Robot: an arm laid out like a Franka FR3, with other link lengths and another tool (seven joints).
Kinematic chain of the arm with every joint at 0, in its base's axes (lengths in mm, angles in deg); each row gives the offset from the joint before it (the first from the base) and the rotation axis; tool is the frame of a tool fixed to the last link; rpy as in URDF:
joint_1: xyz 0 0 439.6 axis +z
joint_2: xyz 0 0 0 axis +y
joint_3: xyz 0 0 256 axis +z
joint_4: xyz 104 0 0 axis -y
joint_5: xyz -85 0 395.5 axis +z
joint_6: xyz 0 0 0 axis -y
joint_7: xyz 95 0 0 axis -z
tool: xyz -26 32 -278.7 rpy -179.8 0 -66.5
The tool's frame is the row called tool.
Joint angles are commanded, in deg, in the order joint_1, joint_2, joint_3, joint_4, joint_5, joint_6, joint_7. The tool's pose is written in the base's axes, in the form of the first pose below.
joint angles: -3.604 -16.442 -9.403 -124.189 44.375 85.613 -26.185
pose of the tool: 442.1 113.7 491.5 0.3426 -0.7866 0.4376 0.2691
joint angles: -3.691 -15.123 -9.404 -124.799 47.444 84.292 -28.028
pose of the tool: 439.7 123.2 489.8 0.3638 -0.7769 0.4236 0.2908
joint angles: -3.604 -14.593 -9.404 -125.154 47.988 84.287 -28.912
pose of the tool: 439.2 125.3 485.3 0.3676 -0.7759 0.4191 0.2952
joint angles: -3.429 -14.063 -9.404 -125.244 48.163 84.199 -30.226
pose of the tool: 438.1 126.9 481.0 0.3699 -0.7789 0.4104 0.2968
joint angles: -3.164 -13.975 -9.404 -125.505 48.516 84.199 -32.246
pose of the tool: 436.3 129.4 479.3 0.3764 -0.7845 0.3955 0.2940
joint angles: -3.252 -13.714 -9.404 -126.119 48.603 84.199 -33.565
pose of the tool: 433.6 129.1 473.3 0.3787 -0.7858 0.3893 0.2959
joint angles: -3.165 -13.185 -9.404 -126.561 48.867 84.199 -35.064
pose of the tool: 431.7 130.4 467.0 0.3820 -0.7873 0.3811 0.2985
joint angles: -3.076 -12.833 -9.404 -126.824 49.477 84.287 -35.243
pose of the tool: 432.1 132.8 464.8 0.3856 -0.7840 0.3813 0.3022
